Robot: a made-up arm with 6 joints. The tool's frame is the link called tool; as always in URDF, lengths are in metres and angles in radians. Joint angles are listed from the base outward.
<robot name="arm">
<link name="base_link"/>
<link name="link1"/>
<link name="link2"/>
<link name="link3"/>
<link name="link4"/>
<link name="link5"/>
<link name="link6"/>
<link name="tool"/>
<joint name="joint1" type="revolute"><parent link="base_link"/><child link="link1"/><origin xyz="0.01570 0.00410 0.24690"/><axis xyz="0 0 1"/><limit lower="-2.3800" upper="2.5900"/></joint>
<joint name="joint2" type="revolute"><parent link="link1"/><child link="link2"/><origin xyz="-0.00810 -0.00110 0.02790"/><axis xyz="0.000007 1 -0.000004"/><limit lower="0.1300" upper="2.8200"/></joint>
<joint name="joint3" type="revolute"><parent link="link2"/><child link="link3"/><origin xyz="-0.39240 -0.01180 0.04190"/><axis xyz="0.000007 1 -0.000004"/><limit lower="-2.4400" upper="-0.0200"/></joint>
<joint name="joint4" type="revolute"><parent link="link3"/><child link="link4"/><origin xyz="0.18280 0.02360 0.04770"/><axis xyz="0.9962 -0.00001 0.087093"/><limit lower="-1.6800" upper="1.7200"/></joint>
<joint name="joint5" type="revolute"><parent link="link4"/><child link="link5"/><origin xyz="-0.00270 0.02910 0.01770"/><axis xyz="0.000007 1 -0.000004"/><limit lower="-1.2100" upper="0.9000"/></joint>
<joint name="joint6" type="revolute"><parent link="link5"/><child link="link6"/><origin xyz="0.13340 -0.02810 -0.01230"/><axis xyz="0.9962 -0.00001 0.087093"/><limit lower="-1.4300" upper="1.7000"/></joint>
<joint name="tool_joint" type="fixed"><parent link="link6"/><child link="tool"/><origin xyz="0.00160 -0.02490 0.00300" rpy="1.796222 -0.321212 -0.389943"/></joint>
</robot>
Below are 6 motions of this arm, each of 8 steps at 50 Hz.
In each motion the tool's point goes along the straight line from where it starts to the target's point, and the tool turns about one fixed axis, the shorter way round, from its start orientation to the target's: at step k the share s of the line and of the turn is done. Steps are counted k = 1, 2, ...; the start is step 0. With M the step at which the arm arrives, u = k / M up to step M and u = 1 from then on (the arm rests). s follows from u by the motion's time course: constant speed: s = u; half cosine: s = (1 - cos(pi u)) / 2; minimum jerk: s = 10 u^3 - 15 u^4 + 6 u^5.
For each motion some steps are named. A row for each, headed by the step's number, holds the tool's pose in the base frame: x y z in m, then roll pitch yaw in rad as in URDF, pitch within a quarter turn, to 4 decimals.
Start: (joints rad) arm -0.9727 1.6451 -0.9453 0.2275 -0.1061 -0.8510
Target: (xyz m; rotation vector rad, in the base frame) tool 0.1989 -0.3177 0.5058 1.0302 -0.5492 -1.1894
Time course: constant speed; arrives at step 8
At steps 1, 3, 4, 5, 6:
1: 0.2076 -0.2978 0.5237 1.0395 0.0936 -1.1603
3: 0.2051 -0.3035 0.5186 1.0526 0.1111 -1.1826
4: 0.2039 -0.3063 0.5160 1.0590 0.1199 -1.1938
5: 0.2026 -0.3092 0.5135 1.0653 0.1288 -1.2048
6: 0.2014 -0.3120 0.5109 1.0716 0.1378 -1.2158

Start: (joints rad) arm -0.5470 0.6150 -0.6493 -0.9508 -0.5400 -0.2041
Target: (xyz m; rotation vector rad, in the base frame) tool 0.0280 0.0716 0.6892 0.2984 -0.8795 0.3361
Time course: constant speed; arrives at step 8
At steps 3, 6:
3: 0.0335 0.0629 0.6738 0.2745 -0.8633 0.1699
6: 0.0302 0.0681 0.6830 0.2254 -0.8920 0.2280

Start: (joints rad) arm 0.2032 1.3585 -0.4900 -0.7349 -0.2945 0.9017
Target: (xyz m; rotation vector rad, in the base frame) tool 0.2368 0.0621 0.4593 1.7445 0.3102 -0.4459
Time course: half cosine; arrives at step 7
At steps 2, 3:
2: 0.2306 0.0587 0.4741 1.8066 0.3971 -0.0320
3: 0.2321 0.0595 0.4704 1.7985 0.4160 -0.0329

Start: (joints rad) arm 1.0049 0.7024 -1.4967 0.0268 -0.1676 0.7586
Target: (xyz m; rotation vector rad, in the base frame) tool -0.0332 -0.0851 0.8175 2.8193 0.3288 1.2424
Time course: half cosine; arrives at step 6
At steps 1, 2, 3, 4, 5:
1: -0.0311 -0.0850 0.8299 3.0571 -0.8274 0.3196
2: -0.0315 -0.0850 0.8275 3.0379 -0.8241 0.3179
3: -0.0321 -0.0850 0.8241 3.0119 -0.8196 0.3155
4: -0.0326 -0.0851 0.8208 2.9860 -0.8152 0.3130
5: -0.0331 -0.0851 0.8184 2.9670 -0.8119 0.3110

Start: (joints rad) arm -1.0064 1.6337 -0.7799 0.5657 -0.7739 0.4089
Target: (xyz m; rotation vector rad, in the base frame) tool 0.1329 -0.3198 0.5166 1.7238 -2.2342 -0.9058
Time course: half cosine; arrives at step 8
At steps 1, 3, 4, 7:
1: 0.1502 -0.3150 0.5218 2.4725 0.1624 -1.8351
3: 0.1453 -0.3164 0.5203 2.4890 0.1785 -1.8529
4: 0.1419 -0.3173 0.5193 2.5006 0.1901 -1.8653
7: 0.1336 -0.3196 0.5168 2.5279 0.2187 -1.8949

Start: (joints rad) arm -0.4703 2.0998 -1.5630 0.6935 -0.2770 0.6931
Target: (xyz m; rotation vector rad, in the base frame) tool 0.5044 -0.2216 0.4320 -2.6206 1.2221 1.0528
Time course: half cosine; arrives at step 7
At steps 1, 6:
1: 0.4838 -0.2501 0.4788 2.9008 0.5197 -1.0221
6: 0.5033 -0.2231 0.4344 2.8669 0.6461 -0.9697

